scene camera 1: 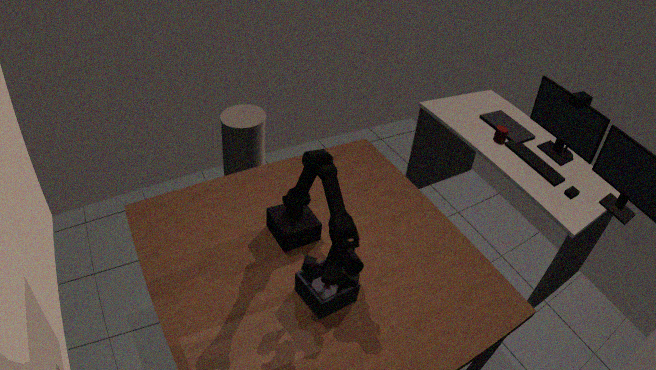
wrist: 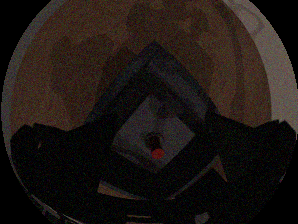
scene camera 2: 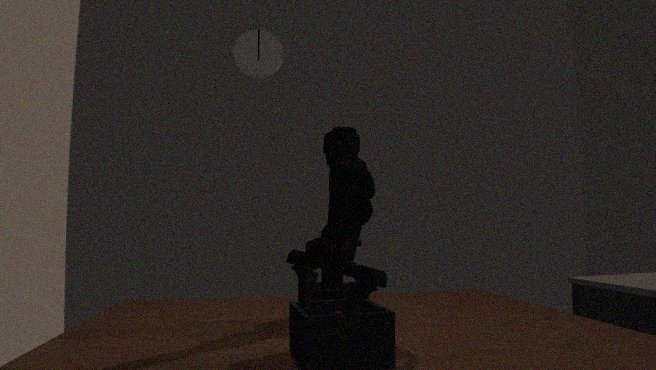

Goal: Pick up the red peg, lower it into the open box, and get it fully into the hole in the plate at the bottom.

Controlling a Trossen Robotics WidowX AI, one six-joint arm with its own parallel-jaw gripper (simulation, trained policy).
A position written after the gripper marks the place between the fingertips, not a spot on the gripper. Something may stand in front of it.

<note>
In view: the gripper [scene camera 2: 323, 315] and a dark box [scene camera 1: 331, 305].
The dark box also shows in the wrist view [wrist: 154, 70]. The gripper is seen too in scene camera 1 [scene camera 1: 323, 289] and in the wrist view [wrist: 163, 116].
</note>
